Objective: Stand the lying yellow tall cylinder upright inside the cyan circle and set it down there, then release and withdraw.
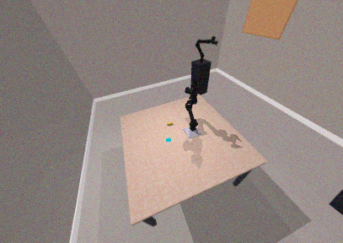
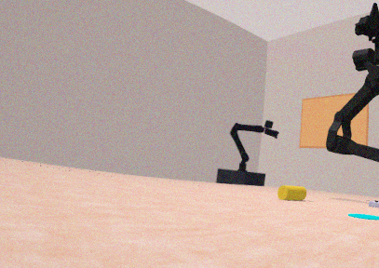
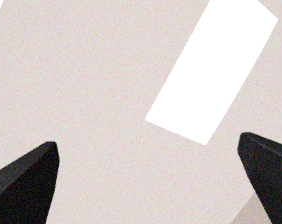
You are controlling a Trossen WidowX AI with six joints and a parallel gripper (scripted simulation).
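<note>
Right now my gripper tip is 21 cm short of the yellow tall cylinder, 19 cm to the left of it and 60 cm above it. From my gripper tip the other things lie so: cyan circle 35 cm ahead, 2 cm to the left, 61 cm below.
</note>
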